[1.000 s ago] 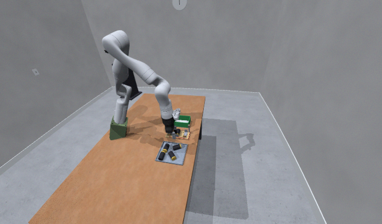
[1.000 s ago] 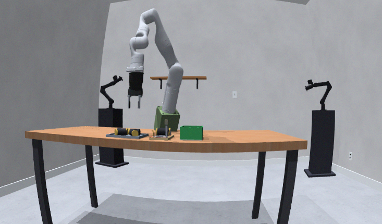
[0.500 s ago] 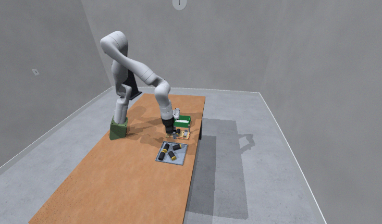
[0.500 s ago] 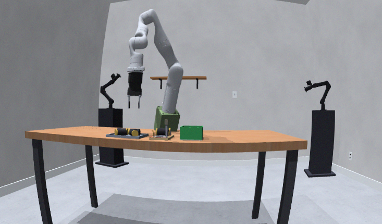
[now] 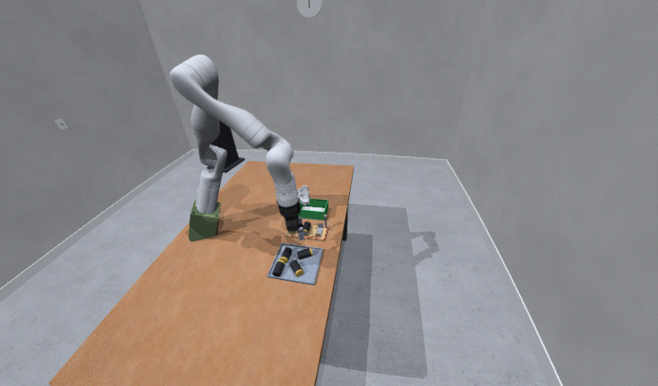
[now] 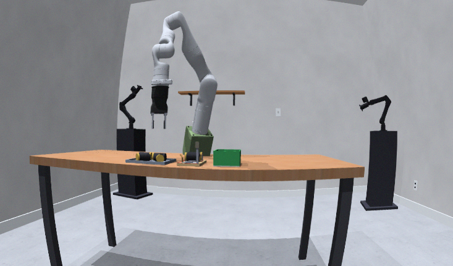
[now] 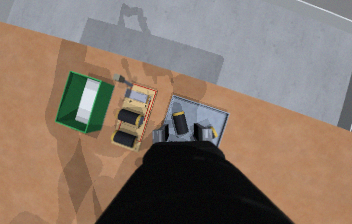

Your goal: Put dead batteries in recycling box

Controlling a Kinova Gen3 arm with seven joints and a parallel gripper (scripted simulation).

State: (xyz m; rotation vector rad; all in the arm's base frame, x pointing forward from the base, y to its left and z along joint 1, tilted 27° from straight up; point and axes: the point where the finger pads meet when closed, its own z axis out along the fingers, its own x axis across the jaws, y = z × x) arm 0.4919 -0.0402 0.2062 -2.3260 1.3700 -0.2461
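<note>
My gripper is now 20 mm past the grey tray, 50 mm to the left of it and 160 mm above it. Also, from my hand: green recycling box: 90 mm behind, 270 mm to the left, 140 mm below.
</note>
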